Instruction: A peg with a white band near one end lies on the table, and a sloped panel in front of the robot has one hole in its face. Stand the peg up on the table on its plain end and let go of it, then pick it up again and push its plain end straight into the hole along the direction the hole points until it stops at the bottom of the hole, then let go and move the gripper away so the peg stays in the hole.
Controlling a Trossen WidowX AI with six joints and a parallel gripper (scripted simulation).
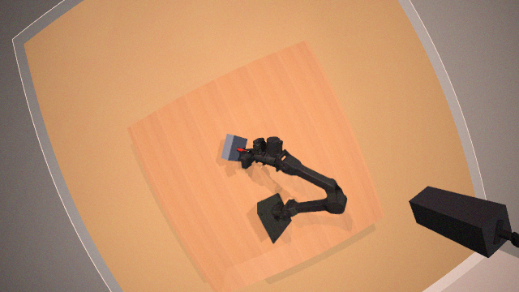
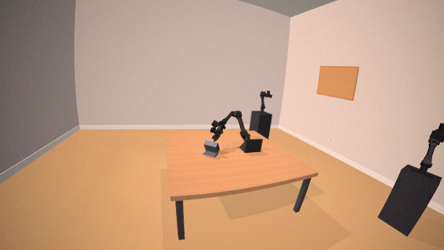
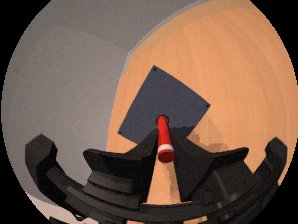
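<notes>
The sloped panel is 30 mm ahead of my gripper tip, 40 mm to the left of it and 40 mm below it. Also, from my gripper tip: red peg 10 mm behind, 10 mm to the right, 10 mm above.
</notes>
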